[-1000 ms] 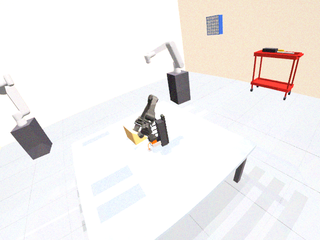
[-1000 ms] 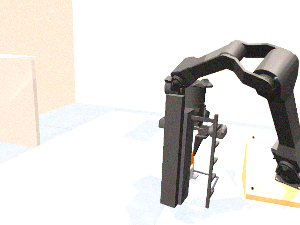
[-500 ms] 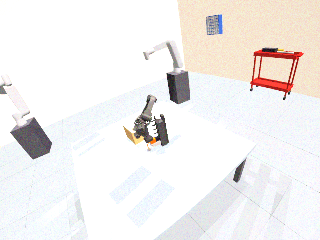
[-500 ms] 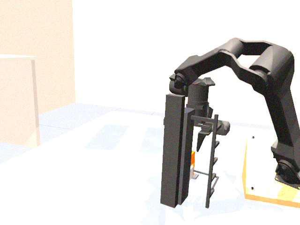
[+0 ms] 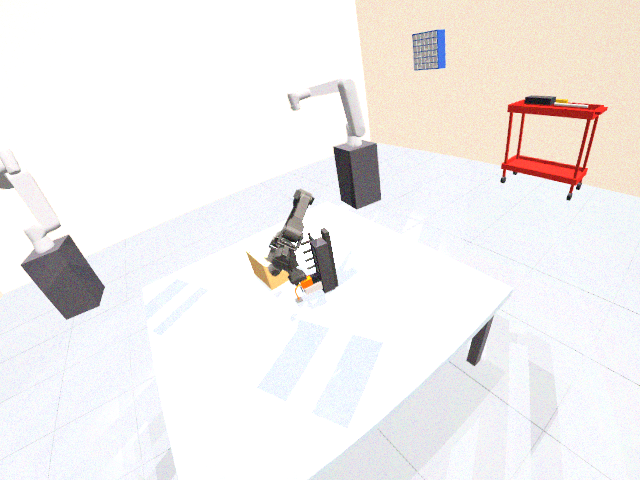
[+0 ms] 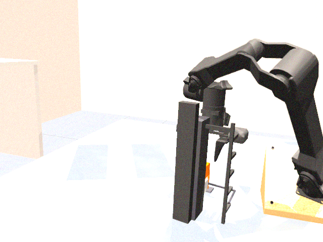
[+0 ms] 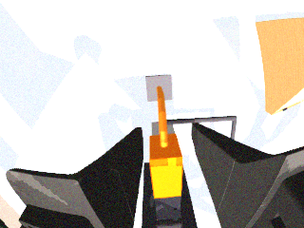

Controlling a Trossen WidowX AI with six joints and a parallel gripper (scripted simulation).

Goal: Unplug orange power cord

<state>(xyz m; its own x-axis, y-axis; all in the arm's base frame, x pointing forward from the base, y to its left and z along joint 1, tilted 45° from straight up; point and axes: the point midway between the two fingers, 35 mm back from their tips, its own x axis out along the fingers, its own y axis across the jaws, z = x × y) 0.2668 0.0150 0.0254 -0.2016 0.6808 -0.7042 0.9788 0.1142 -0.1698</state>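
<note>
My gripper tip is 6 cm to the right of the orange plug and 1 cm above it. Also, from my gripper tip: grey block 1 cm to the right, 9 cm below.
</note>
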